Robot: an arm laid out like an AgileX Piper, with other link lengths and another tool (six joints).
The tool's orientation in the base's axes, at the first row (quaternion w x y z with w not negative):
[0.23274 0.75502 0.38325 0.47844]
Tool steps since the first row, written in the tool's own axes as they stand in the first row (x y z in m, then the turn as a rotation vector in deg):
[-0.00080 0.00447 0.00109 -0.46 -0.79 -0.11]
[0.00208 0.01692 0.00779 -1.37 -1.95 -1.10]
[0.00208 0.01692 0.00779 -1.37 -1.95 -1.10]
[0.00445 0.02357 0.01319 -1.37 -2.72 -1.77]
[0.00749 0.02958 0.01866 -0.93 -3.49 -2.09]
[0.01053 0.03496 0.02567 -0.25 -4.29 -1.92]
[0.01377 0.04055 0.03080 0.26 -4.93 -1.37]
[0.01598 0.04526 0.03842 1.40 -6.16 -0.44]
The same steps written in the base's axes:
[0.00237 -0.00330 0.00230 -0.49 0.10 -0.77]
[0.01356 -0.00833 0.00990 -2.03 0.05 -1.67]
[0.01356 -0.00833 0.00990 -2.03 0.05 -1.67]
[0.02138 -0.01032 0.01363 -2.90 0.50 -1.93]
[0.02920 -0.01140 0.01722 -3.36 1.31 -2.11]
[0.03819 -0.01207 0.01970 -3.32 2.34 -2.38]
[0.04560 -0.01274 0.02325 -2.92 3.14 -2.80]
[0.05469 -0.01367 0.02453 -2.24 4.80 -3.47]

